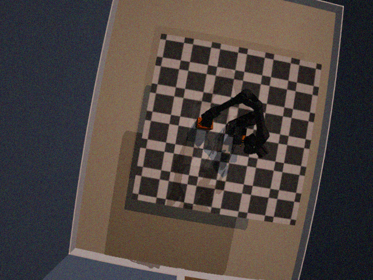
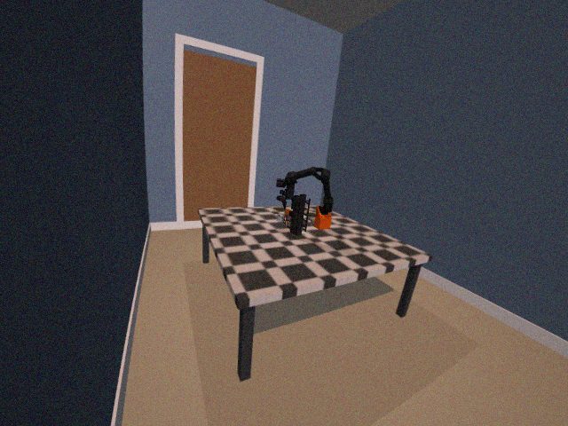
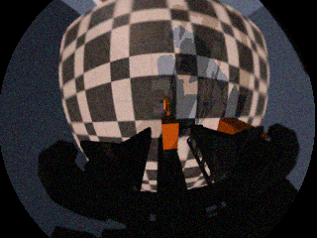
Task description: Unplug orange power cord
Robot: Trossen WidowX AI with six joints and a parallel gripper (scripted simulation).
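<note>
My gripper tip is now 3 cm to the right of the orange plug and 1 cm above it.
</note>
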